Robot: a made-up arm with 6 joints. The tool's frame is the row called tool.
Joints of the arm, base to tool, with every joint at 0 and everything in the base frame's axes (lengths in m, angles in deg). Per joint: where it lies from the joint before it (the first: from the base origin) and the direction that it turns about. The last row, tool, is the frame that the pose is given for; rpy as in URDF.
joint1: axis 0 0 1 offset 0 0 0.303
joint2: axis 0 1 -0.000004 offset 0 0 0
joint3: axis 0 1 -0.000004 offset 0.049 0 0.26
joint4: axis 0 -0.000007 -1 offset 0.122 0 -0.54
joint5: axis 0 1 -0.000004 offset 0 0 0
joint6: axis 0 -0.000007 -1 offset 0.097 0 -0.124
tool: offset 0 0 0 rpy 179.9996 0 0
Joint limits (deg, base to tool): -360..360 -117.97..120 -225..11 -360..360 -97..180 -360..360
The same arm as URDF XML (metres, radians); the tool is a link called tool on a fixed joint. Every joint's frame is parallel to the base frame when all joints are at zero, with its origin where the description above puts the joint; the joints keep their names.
<robot name="arm">
  <joint name="joint1" type="revolute">
    <parent link="base"/>
    <child link="link1"/>
    <origin xyz="0 0 0.303"/>
    <axis xyz="0 0 1"/>
    <limit lower="-6.2832" upper="6.2832"/>
  </joint>
  <joint name="joint2" type="revolute">
    <parent link="link1"/>
    <child link="link2"/>
    <origin xyz="0 0 0"/>
    <axis xyz="0 1 0"/>
    <limit lower="-2.059" upper="2.0944"/>
  </joint>
  <joint name="joint3" type="revolute">
    <parent link="link2"/>
    <child link="link3"/>
    <origin xyz="0.049 0 0.26"/>
    <axis xyz="0 1 0"/>
    <limit lower="-3.927" upper="0.192"/>
  </joint>
  <joint name="joint4" type="revolute">
    <parent link="link3"/>
    <child link="link4"/>
    <origin xyz="0.122 0 -0.54"/>
    <axis xyz="0 0 -1"/>
    <limit lower="-6.2832" upper="6.2832"/>
  </joint>
  <joint name="joint5" type="revolute">
    <parent link="link4"/>
    <child link="link5"/>
    <origin xyz="0 0 0"/>
    <axis xyz="0 1 0"/>
    <limit lower="-1.693" upper="3.1416"/>
  </joint>
  <joint name="joint6" type="revolute">
    <parent link="link5"/>
    <child link="link6"/>
    <origin xyz="0.097 0 -0.124"/>
    <axis xyz="0 0 -1"/>
    <limit lower="-6.2832" upper="6.2832"/>
  </joint>
  <joint name="tool_fixed" type="fixed">
    <parent link="link6"/>
    <child link="tool"/>
    <origin xyz="0 0 0" rpy="3.1416 0 0"/>
  </joint>
  <link name="base"/>
  <link name="link1"/>
  <link name="link2"/>
  <link name="link3"/>
  <link name="link4"/>
  <link name="link5"/>
  <link name="link6"/>
  <link name="tool"/>
</robot>

